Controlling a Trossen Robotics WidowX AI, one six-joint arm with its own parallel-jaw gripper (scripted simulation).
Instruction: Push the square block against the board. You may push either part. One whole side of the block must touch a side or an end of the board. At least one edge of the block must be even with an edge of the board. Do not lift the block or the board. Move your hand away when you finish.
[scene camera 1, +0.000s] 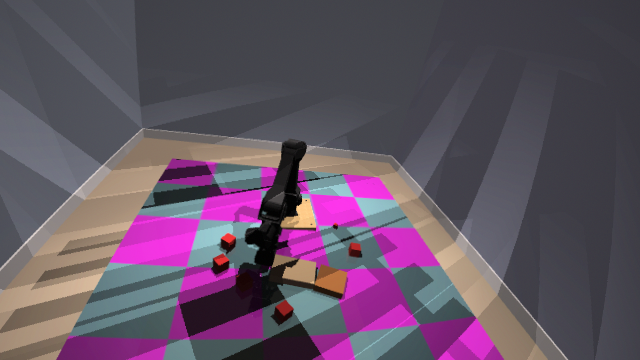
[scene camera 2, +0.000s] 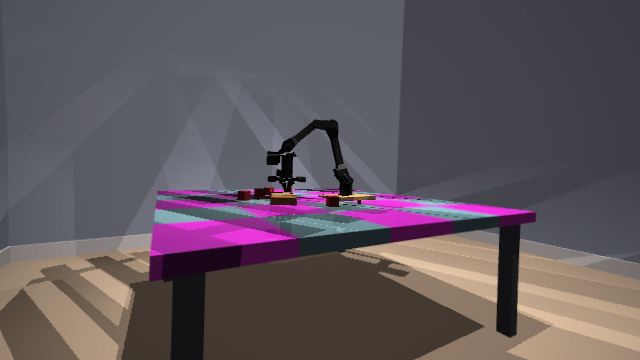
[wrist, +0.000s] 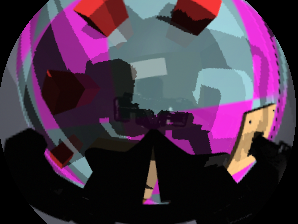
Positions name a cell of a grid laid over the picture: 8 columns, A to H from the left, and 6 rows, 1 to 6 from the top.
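Note:
Shut and holding nothing, the gripper (wrist: E4) appears together with a tan board (wrist: C4). A square block (scene camera 1: E5) is visible as well, and so, from that same camera, is the board (scene camera 1: D5).

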